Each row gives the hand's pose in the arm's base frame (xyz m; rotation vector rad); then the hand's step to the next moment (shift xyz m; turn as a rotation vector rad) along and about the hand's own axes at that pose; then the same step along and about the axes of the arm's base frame.
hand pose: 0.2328 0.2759 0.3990 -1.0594 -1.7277 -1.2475
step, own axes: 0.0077 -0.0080 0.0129 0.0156 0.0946 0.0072
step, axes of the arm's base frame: -0.0116 0.0124 0.0009 0.0803 0.0275 0.0453
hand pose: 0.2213 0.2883 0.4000 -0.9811 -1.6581 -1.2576
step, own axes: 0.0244 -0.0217 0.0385 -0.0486 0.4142 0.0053
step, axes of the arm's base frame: -0.0345 0.0358 0.0087 0.3978 0.0824 0.0945
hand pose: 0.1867 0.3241 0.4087 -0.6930 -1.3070 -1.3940
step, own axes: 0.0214 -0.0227 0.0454 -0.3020 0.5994 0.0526
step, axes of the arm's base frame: -0.0379 0.0330 0.0226 0.6293 0.2304 -0.0644
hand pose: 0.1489 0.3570 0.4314 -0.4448 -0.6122 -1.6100
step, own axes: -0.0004 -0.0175 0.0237 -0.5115 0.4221 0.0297
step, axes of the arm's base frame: -0.0188 0.0161 0.0160 0.4828 0.3913 -0.2333
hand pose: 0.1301 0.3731 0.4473 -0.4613 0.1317 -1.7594
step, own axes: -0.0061 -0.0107 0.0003 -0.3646 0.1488 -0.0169
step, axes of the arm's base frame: -0.0086 0.0085 0.0024 0.1913 0.3100 -0.1506
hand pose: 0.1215 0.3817 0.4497 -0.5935 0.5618 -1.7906
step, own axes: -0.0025 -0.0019 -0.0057 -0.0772 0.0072 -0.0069
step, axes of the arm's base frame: -0.0044 0.0034 -0.0034 0.0209 0.0726 -0.0189
